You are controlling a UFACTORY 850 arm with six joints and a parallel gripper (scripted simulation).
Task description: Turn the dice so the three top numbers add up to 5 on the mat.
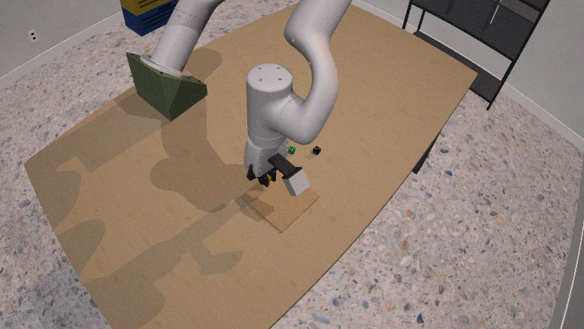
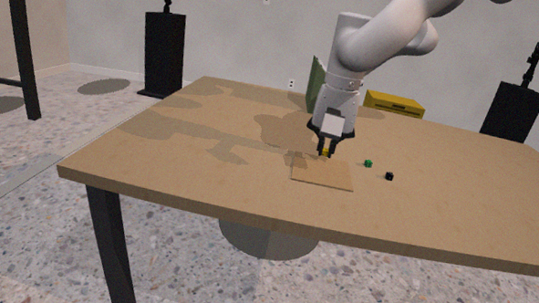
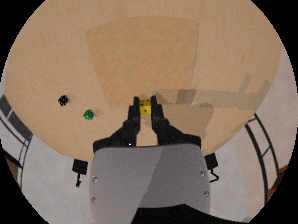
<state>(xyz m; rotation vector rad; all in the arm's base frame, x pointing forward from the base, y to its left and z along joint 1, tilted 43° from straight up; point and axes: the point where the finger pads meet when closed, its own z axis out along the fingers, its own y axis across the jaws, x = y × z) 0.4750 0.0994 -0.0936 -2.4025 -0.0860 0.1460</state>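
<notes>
My gripper is now 50 mm short of the tan mat and 40 mm above it. Also, from my hand: green die 120 mm to the left, 40 mm behind, 30 mm below; then black die 170 mm to the left, 30 mm below, 10 mm ahead; then yellow die 10 mm below.
</notes>
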